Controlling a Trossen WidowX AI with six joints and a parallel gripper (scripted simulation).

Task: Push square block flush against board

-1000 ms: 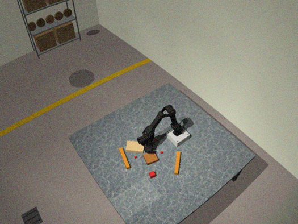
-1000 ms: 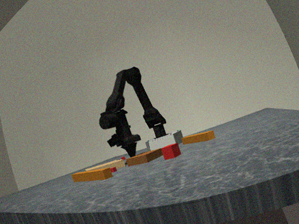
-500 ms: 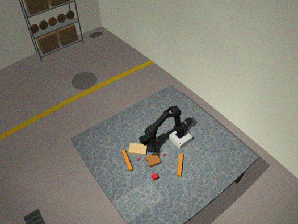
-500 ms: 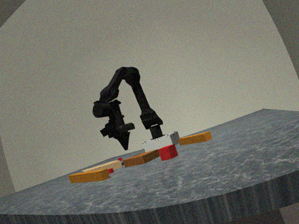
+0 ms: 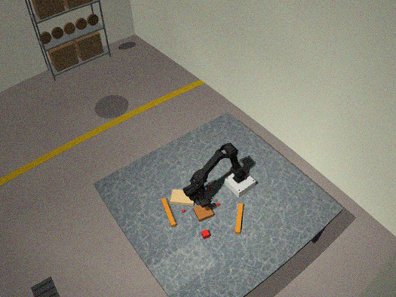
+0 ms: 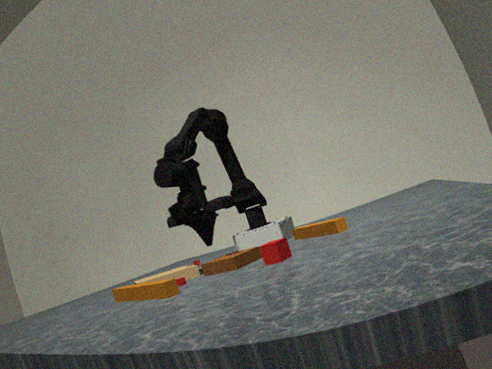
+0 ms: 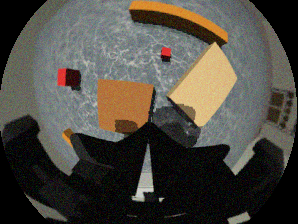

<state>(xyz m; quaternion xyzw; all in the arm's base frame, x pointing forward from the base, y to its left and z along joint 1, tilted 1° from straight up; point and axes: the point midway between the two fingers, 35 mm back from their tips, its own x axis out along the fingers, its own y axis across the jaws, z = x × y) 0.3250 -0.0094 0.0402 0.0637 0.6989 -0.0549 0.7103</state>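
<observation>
Right now my gripper tip is 10 mm short of the square block, 50 mm to the right of it and 50 mm above it. Round my gripper tip: board 50 mm ahead, 130 mm to the right, 50 mm below; red cube 100 mm ahead, 200 mm to the left, 40 mm below.
</observation>
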